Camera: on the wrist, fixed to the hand. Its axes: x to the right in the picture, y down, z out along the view.
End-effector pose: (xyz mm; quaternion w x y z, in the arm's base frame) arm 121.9 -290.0 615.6 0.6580 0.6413 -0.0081 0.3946
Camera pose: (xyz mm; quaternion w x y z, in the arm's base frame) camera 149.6 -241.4 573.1 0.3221 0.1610 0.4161 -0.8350
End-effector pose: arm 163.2 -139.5 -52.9 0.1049 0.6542 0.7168 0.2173
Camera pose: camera 94.6 -127.0 -44.4 0.3975 -0.6127 0.5838 -0.3547
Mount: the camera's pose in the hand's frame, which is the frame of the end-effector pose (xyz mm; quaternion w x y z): 21.8 -56.8 -35.2 0.0177 -0.0568 0.3226 0.9447
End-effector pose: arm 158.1 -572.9 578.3 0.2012 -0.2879 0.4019 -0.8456
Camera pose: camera 112.7 -531.7 612.6 0.6564 0.6359 0.3920 0.1051
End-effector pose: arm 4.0 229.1 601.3 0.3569 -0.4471 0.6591 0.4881
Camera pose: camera 48.5 182.9 572.6 0.6928 -0.4370 -0.5215 -0.2390
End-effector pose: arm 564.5 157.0 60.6 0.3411 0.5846 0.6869 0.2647
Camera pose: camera 499.9 169.7 35.9 0.4324 -0.5545 0.4451 -0.5545
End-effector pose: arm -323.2 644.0 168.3 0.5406 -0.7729 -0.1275 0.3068
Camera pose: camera -277.0 650.6 220.9 0.2830 0.2638 -0.8848 -0.2595
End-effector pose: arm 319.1 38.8 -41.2 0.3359 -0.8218 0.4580 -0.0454
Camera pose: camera 359.2 23.9 14.6 0.1456 -0.4137 -0.8954 -0.0774
